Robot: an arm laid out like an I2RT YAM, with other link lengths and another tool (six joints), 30 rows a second.
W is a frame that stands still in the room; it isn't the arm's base.
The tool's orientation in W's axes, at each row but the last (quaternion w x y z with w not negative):
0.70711, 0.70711, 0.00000, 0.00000
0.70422, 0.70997, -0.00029, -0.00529
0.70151, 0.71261, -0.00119, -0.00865
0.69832, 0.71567, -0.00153, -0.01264
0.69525, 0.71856, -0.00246, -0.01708
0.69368, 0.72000, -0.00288, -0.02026
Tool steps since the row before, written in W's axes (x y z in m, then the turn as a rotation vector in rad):
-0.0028, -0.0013, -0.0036, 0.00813, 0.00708, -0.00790
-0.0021, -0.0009, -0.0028, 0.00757, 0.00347, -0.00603
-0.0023, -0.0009, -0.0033, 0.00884, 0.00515, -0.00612
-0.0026, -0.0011, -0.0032, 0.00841, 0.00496, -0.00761
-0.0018, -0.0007, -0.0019, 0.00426, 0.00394, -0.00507
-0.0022, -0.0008, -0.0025, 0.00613, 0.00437, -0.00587
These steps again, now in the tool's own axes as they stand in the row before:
-0.0028, -0.0036, 0.0013, 0.00813, -0.00790, -0.00708
-0.0021, -0.0028, 0.0009, 0.00759, -0.00600, -0.00348
-0.0023, -0.0033, 0.0010, 0.00883, -0.00611, -0.00518
-0.0025, -0.0032, 0.0012, 0.00843, -0.00760, -0.00494
-0.0017, -0.0019, 0.0008, 0.00426, -0.00511, -0.00389
-0.0021, -0.0025, 0.0010, 0.00613, -0.00588, -0.00435

